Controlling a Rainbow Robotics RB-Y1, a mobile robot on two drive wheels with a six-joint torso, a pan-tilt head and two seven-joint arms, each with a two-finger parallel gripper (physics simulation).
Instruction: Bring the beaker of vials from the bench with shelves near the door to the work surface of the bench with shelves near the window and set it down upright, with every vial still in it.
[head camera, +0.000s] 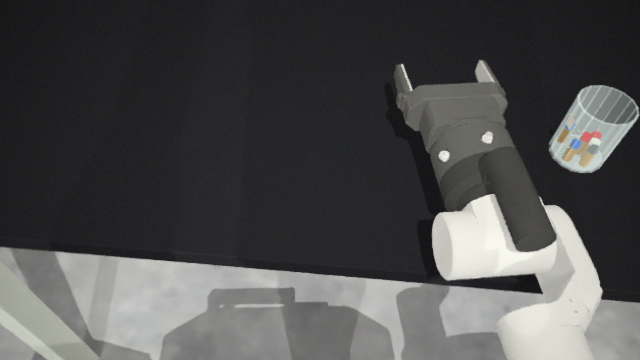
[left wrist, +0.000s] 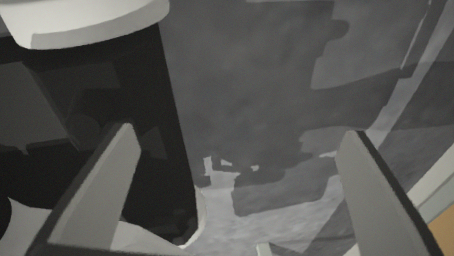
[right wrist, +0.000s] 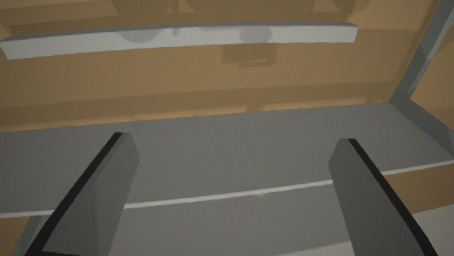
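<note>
A clear glass beaker (head camera: 595, 127) with several vials in it, capped red, blue, white and grey, stands upright on the black bench top (head camera: 200, 125) at the right of the head camera view. My right gripper (head camera: 442, 72) (right wrist: 234, 149) is open and empty. It is over the bench top, to the left of the beaker in the picture and apart from it. The beaker does not show in the right wrist view. My left gripper (left wrist: 237, 140) is open and empty, with floor beyond its fingers.
The bench's front edge (head camera: 200, 262) crosses the lower part of the head camera view, with grey floor (head camera: 135, 295) below it. A pale post (head camera: 40, 310) is at the lower left. In the right wrist view, a grey shelf (right wrist: 225, 155) and a pale bar (right wrist: 190, 37) show against a brown wall (right wrist: 175, 75).
</note>
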